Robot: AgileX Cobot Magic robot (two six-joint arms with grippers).
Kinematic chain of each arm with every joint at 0, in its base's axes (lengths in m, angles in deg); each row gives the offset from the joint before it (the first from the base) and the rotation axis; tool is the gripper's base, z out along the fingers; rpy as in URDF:
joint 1: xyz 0 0 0.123 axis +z
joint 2: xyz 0 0 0 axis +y
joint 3: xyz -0.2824 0 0.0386 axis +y
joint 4: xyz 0.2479 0 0.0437 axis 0.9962 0 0.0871
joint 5: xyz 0 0 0 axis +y
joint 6: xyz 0.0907 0 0.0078 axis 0.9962 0 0.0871
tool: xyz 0 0 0 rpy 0 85 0
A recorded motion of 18 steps. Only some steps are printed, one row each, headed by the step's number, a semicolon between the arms.
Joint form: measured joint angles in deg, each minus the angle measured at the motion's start. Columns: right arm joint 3, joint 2, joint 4, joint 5, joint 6, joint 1; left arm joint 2, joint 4, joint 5, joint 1, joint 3, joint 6.
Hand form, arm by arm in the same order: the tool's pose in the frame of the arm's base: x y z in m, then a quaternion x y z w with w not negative. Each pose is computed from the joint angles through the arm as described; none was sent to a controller.
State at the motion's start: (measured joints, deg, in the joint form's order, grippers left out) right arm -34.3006 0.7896 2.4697 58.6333 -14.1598 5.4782; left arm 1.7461 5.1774 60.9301 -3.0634 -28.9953 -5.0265
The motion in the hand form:
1: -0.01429 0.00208 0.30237 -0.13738 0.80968 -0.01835 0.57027; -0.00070 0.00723 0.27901 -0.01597 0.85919 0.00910 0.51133
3: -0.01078 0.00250 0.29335 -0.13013 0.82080 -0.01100 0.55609; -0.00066 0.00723 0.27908 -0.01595 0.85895 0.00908 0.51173
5: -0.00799 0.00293 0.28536 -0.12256 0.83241 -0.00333 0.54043; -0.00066 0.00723 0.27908 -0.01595 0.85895 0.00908 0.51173
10: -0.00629 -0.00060 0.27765 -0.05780 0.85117 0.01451 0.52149; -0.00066 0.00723 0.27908 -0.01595 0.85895 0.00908 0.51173
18: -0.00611 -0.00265 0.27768 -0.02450 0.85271 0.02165 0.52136; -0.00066 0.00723 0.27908 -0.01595 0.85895 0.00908 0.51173
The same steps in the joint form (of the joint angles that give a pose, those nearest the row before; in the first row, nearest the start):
1: 0.99 -0.79 0.06 0.14 0.57 0.00; 0.00 0.00 0.00 0.00 0.00 0.00
3: 2.78 -0.96 0.11 0.51 1.78 0.00; 0.00 0.00 -0.05 0.00 0.00 0.00
5: 4.24 -0.96 0.21 1.22 3.03 0.00; 0.00 0.00 -0.05 0.00 0.00 0.00
10: 5.41 -1.03 -2.47 2.61 11.87 0.00; 0.00 0.00 -0.05 0.00 0.00 0.00
18: 5.41 -1.03 -3.94 2.61 16.26 0.00; 0.00 0.00 -0.05 0.00 0.00 0.00

